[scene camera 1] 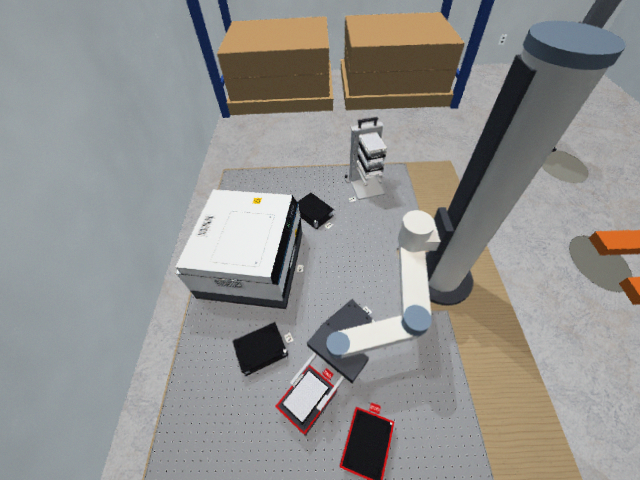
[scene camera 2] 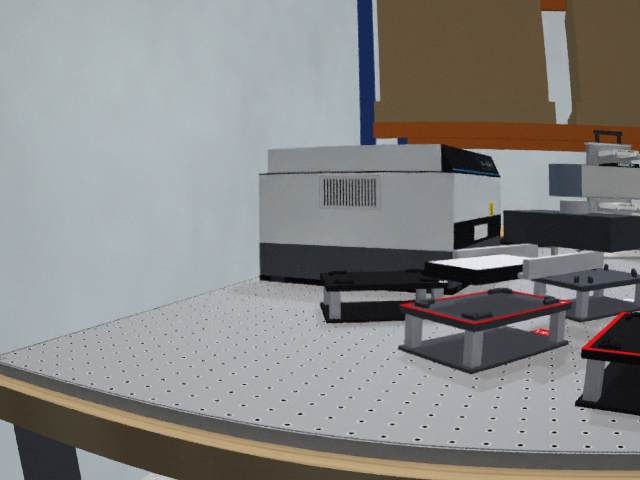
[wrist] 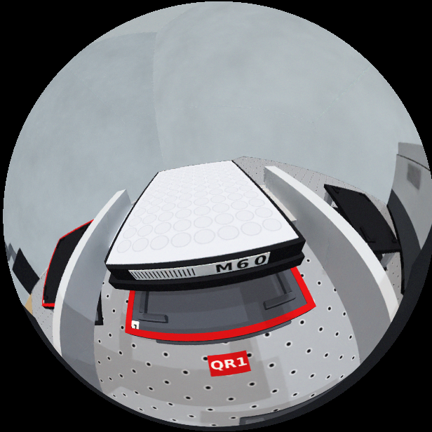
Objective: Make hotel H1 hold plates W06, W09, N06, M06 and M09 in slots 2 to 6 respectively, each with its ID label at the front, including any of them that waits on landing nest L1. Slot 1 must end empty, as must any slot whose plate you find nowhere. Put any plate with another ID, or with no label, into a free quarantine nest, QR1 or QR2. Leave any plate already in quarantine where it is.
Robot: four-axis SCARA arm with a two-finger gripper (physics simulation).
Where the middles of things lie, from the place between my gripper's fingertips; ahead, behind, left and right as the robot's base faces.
Labels:
Now: hand 50 mm above the red-rimmed quarantine nest QR1 point(scene camera 2: 500, 304). Also, from my hand: quarantine nest QR2 point(wrist: 61, 255) (180 mm behind, 120 mm to the left, 50 mm below); then grey nest RG point(scene camera 1: 347, 317) (240 mm to the right, 150 mm behind, 50 mm below); then landing nest L1 point(scene camera 2: 386, 280) (170 mm to the right, 170 mm ahead, 50 mm below).

